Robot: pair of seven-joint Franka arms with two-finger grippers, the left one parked.
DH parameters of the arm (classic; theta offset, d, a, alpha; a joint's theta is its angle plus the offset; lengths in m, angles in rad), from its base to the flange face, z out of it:
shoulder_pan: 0 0.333 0 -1.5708
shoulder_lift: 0 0 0 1.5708
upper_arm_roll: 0 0.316 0.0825 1.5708
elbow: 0 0 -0.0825 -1.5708
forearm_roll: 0 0.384 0 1.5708
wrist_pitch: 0 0 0.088 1.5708
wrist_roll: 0 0.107 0 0
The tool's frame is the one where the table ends.
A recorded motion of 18 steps. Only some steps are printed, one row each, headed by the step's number.
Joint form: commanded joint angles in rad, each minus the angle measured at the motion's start. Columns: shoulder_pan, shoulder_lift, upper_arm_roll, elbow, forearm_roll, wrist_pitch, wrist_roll.
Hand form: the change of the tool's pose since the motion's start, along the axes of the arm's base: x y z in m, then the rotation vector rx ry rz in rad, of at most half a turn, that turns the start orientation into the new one. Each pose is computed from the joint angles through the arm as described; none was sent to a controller.
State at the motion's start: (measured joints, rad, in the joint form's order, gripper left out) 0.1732 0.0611 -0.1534 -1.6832 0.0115 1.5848 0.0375
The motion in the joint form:
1: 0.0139 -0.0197 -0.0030 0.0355 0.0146 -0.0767 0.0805
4: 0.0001 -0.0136 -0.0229 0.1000 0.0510 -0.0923 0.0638
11: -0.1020 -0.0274 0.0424 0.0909 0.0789 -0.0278 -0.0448
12: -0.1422 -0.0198 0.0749 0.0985 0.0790 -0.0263 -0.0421
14: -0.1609 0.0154 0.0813 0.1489 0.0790 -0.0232 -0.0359
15: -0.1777 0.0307 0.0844 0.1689 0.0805 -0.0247 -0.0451
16: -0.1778 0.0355 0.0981 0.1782 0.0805 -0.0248 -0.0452
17: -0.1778 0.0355 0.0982 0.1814 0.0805 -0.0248 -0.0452
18: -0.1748 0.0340 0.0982 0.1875 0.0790 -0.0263 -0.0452
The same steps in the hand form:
1: -0.0103 0.0070 0.0220 0.0034 0.0227 -0.0694
4: -0.0058 -0.0068 0.0474 0.0427 -0.0192 -0.0883
11: -0.0022 -0.0260 0.0558 0.0883 -0.0929 -0.0222
12: 0.0002 -0.0306 0.0552 0.0882 -0.0945 -0.0327
14: 0.0120 -0.0376 0.0590 0.0840 -0.1130 -0.0502
15: 0.0163 -0.0454 0.0595 0.0848 -0.1173 -0.0545
16: 0.0184 -0.0379 0.0610 0.0864 -0.1211 -0.0406
17: 0.0185 -0.0378 0.0625 0.0863 -0.1242 -0.0404
18: 0.0182 -0.0362 0.0661 0.0848 -0.1301 -0.0368

